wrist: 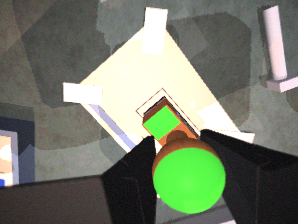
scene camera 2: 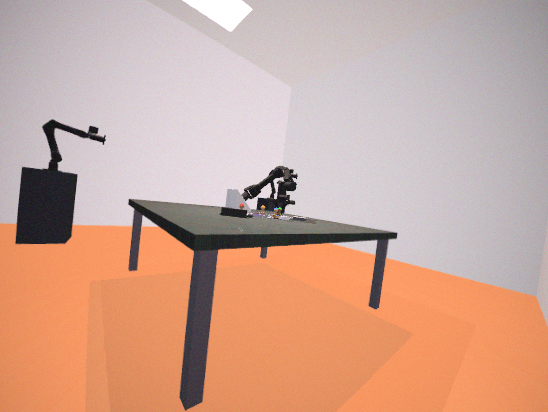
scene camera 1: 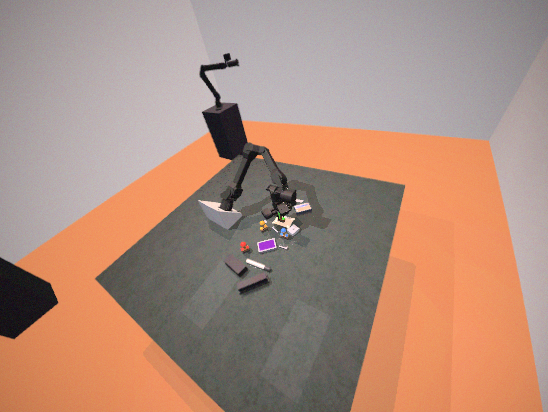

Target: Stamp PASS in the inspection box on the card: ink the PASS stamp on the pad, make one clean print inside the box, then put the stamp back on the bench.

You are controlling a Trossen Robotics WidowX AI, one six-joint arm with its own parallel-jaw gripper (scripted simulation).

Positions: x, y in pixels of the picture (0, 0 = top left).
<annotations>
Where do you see a green-knobbed stamp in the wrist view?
187, 173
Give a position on a card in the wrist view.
At 150, 65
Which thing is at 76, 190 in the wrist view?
My gripper.
</annotations>
